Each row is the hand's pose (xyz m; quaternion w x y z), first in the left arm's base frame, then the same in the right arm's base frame.
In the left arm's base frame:
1: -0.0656 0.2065 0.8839 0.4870 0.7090 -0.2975 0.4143
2: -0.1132 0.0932 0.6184 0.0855 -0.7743 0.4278 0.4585
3: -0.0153 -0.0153 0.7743 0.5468 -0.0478 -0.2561 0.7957
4: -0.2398 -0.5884 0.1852 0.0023 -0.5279 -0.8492 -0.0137
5: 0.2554 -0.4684 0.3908 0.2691 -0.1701 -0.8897 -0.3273
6: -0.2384 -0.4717 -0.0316 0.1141 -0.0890 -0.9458 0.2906
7: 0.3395 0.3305 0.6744 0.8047 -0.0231 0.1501 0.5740
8: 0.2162 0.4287 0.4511 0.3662 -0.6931 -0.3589 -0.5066
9: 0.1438 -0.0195 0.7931 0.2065 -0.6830 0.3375 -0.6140
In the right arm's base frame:
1: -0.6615 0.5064 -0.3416 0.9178 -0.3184 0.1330 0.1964
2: -0.8524 0.4976 -0.1202 0.5871 0.1298 -0.7604 0.2455
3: -0.6871 0.6330 -0.1247 0.3437 -0.5353 0.7142 0.2921
4: -1.2183 0.9203 0.4763 0.4321 0.3839 0.0853 -0.8116
5: -0.6897 0.7747 0.5121 0.1196 0.5675 0.4685 -0.6665
6: -1.3351 0.7238 0.5677 0.0940 -0.3785 0.0514 0.9194
7: -0.4395 0.1969 -0.0617 0.3440 -0.6648 0.6273 -0.2148
8: -0.6638 0.0472 -0.0171 0.6614 0.6550 0.3382 -0.1385
9: -0.5449 0.6016 -0.0579 0.7710 0.3142 0.2673 0.4851

